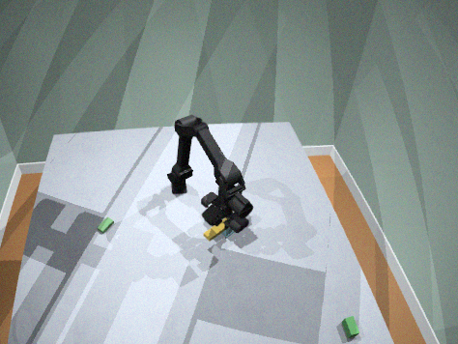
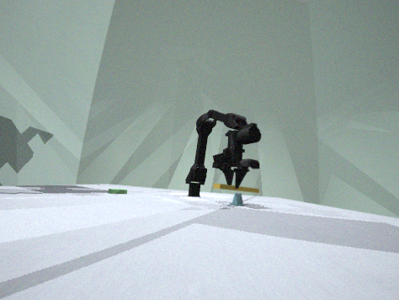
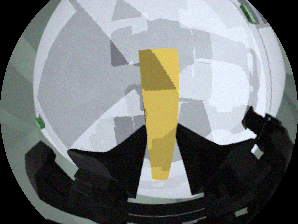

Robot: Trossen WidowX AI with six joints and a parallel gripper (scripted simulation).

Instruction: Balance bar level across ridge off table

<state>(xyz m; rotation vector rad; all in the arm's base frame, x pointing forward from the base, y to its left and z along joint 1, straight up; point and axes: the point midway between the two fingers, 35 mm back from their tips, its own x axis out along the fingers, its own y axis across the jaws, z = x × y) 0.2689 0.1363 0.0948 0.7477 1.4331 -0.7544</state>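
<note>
My gripper tip is now 20 mm to the right of the yellow bar and 20 mm past it.
</note>
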